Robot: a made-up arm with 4 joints. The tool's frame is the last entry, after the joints.
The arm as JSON. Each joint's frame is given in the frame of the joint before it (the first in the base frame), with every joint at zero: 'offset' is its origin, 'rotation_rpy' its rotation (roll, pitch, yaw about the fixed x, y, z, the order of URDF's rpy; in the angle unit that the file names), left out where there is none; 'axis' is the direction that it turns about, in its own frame. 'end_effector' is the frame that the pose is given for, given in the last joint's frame.
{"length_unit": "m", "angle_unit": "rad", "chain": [
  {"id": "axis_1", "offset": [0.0, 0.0, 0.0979], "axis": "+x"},
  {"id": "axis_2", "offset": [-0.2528, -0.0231, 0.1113], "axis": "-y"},
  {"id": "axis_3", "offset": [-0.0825, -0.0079, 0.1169], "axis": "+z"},
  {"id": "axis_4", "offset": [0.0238, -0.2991, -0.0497], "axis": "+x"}
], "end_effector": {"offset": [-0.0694, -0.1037, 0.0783]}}
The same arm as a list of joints. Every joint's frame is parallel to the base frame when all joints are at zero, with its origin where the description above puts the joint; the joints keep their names.
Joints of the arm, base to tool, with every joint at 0 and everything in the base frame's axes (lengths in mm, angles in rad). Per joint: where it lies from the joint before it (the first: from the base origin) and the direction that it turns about. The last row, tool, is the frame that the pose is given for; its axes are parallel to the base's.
axis_1: xyz 0.0 0.0 97.9 axis +x
axis_2: xyz -252.8 -23.1 111.3 axis -y
axis_3: xyz -82.5 -7.9 116.9 axis +z
axis_4: xyz 23.8 -299.1 -49.7 axis +x
tool: xyz -69.4 -103.7 78.3

